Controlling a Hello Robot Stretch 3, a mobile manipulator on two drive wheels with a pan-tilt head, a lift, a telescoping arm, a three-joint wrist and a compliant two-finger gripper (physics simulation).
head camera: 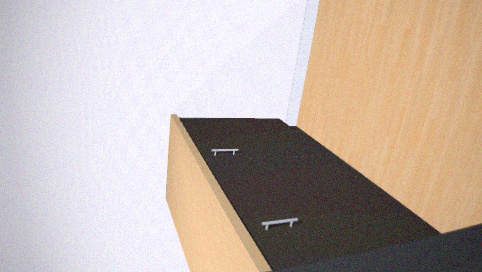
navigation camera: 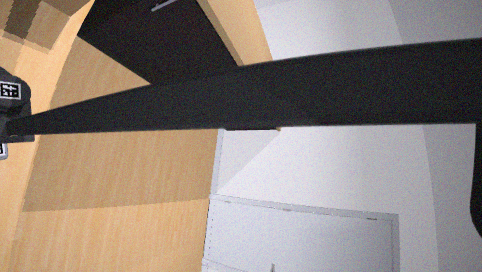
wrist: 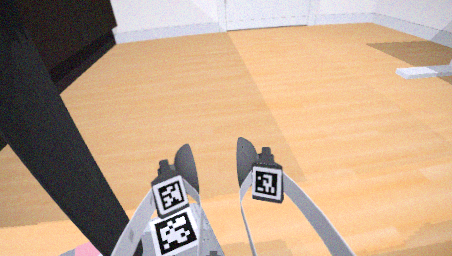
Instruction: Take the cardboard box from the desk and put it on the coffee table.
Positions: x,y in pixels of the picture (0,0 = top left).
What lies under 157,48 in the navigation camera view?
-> A dark cabinet.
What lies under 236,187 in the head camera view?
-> A dark cabinet.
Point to a white door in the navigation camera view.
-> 236,227
